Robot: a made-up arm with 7 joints. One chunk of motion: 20 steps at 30 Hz.
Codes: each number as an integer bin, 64 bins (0 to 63) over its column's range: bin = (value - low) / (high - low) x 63, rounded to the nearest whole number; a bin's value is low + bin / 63 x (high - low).
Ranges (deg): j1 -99..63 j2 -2..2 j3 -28..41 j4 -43..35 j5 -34..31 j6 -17..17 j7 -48..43
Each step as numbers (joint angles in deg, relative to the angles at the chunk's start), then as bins.
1 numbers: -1.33 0.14 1.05 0.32 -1.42 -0.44 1.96
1 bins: 38 34 27 35 32 31 35
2 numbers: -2.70 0.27 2.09 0.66 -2.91 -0.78 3.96
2 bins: 37 36 27 35 30 30 36
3 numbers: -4.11 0.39 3.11 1.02 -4.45 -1.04 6.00
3 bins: 37 38 28 36 29 30 37
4 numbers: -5.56 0.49 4.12 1.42 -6.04 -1.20 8.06
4 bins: 36 39 29 36 27 29 39
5 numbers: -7.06 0.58 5.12 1.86 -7.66 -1.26 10.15
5 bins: 36 41 30 36 26 29 40
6 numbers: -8.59 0.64 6.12 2.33 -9.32 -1.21 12.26
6 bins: 35 42 31 37 24 29 42
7 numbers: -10.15 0.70 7.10 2.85 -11.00 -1.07 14.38
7 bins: 35 43 32 37 22 30 43
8 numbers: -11.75 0.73 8.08 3.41 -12.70 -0.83 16.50
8 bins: 34 43 33 37 21 30 45
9 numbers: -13.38 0.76 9.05 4.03 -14.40 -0.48 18.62
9 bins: 33 43 34 38 19 31 46
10 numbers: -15.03 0.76 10.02 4.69 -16.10 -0.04 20.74
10 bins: 33 43 35 39 17 31 48
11 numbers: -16.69 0.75 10.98 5.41 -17.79 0.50 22.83
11 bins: 32 43 36 39 16 32 49
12 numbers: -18.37 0.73 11.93 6.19 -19.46 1.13 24.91
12 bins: 31 43 36 40 14 34 50
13 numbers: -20.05 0.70 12.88 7.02 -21.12 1.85 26.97
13 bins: 31 43 37 40 12 35 52
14 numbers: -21.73 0.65 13.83 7.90 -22.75 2.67 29.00
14 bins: 30 42 38 41 11 36 53
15 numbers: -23.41 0.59 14.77 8.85 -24.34 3.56 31.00
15 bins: 29 41 39 42 9 38 55
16 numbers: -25.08 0.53 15.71 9.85 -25.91 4.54 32.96
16 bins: 29 40 40 43 8 40 56
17 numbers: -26.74 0.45 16.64 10.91 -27.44 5.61 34.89
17 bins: 28 39 41 44 6 42 57
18 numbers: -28.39 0.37 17.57 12.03 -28.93 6.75 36.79
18 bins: 27 37 42 44 5 44 59
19 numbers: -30.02 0.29 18.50 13.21 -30.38 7.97 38.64
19 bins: 27 36 42 45 4 46 60
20 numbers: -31.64 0.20 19.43 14.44 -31.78 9.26 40.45
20 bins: 26 35 43 46 2 49 61
